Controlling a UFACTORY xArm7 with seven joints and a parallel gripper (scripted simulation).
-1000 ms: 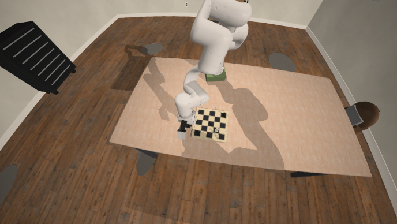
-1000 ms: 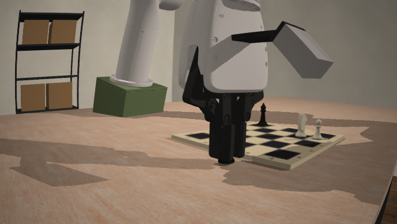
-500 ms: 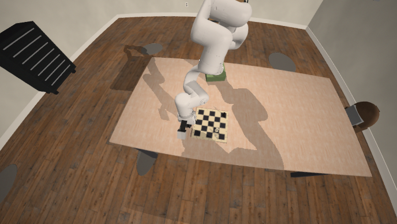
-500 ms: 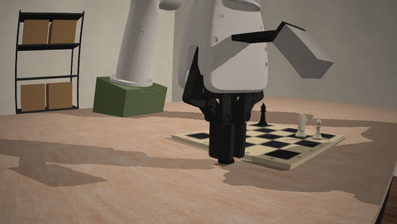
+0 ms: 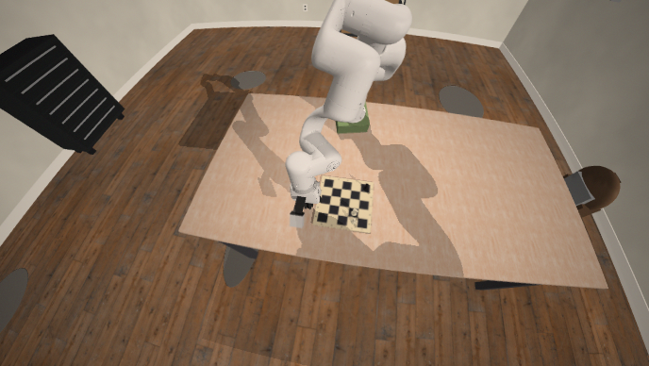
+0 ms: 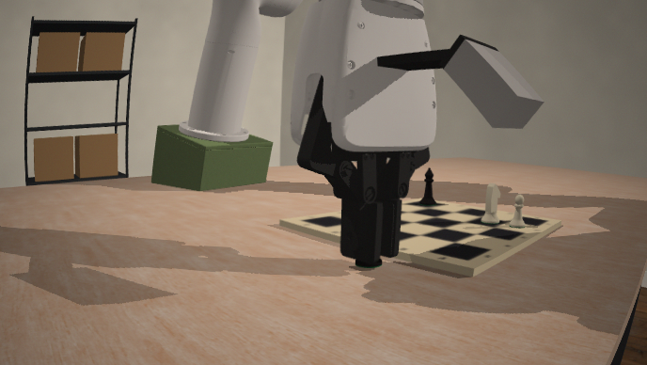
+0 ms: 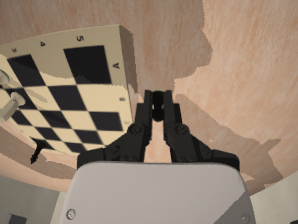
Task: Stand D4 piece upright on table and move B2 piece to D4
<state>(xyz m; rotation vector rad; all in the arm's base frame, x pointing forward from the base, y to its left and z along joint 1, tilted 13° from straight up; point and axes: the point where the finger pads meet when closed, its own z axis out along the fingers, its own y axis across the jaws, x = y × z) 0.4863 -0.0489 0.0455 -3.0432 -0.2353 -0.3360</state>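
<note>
Right now my hand is 10 mm above the black pawn. Round my hand: chessboard 60 mm behind, 130 mm to the left, 30 mm below; then white pawn 10 mm ahead, 180 mm to the left, 10 mm below; then white knight 20 mm behind, 180 mm to the left, 10 mm below.
</note>
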